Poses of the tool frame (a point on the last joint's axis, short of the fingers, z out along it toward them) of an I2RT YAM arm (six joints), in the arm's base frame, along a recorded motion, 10 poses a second.
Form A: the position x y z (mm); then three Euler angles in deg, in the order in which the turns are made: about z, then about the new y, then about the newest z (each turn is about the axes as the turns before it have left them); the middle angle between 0 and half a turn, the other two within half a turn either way.
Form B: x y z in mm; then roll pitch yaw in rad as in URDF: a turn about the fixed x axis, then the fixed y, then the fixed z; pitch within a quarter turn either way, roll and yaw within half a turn. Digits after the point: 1 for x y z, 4 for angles.
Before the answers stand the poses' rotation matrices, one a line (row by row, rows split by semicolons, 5 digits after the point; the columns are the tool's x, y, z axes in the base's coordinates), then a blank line. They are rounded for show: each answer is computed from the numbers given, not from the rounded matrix.
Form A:
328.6, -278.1, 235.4, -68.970, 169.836, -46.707
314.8, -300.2, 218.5, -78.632, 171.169, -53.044
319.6, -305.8, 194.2, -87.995, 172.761, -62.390
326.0, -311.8, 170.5, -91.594, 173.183, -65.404
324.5, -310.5, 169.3, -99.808, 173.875, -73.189
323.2, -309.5, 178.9, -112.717, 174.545, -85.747
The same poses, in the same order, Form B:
-0.92159 0.38296 0.06333; 0.36881 0.91479 -0.16471; -0.12101 -0.12844 -0.98431
-0.90052 0.43376 0.03026; 0.42491 0.89264 -0.15051; -0.09230 -0.12268 -0.98815
-0.90167 0.43241 0.00441; 0.42847 0.89474 -0.12593; -0.05840 -0.11166 -0.99203
-0.89742 0.44117 -0.00330; 0.43841 0.89091 -0.11865; -0.04940 -0.10793 -0.99293
-0.89429 0.44712 -0.01818; 0.44643 0.88862 -0.10514; -0.03086 -0.10214 -0.99429
-0.89137 0.45178 -0.03671; 0.45321 0.88708 -0.08769; -0.00705 -0.09480 -0.99547

328.6, -278.1, 235.4, -3.0118, 0.1213, 2.7609
314.8, -300.2, 218.5, -3.0181, 0.0924, 2.7007
319.6, -305.8, 194.2, -3.0295, 0.0584, 2.6980
326.0, -311.8, 170.5, -3.0333, 0.0494, 2.6872
324.5, -310.5, 169.3, -3.0392, 0.0309, 2.6786
323.2, -309.5, 178.9, -3.0466, 0.0071, 2.6712

